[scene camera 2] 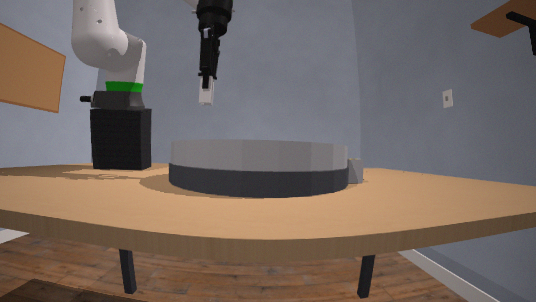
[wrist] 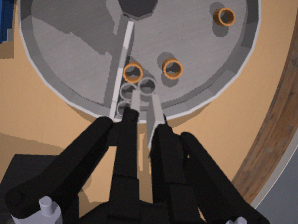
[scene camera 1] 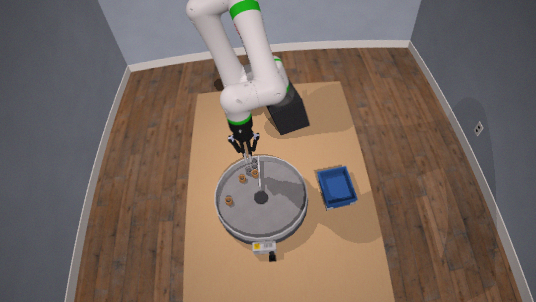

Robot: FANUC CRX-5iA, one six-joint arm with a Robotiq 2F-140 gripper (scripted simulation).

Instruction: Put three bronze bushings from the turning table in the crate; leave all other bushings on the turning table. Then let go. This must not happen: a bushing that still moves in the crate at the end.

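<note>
A blue crate [scene camera 1: 338, 186] is present. My gripper [scene camera 2: 205, 104] is visible as well, with a further sighting of the gripper at [wrist: 143, 103].
</note>
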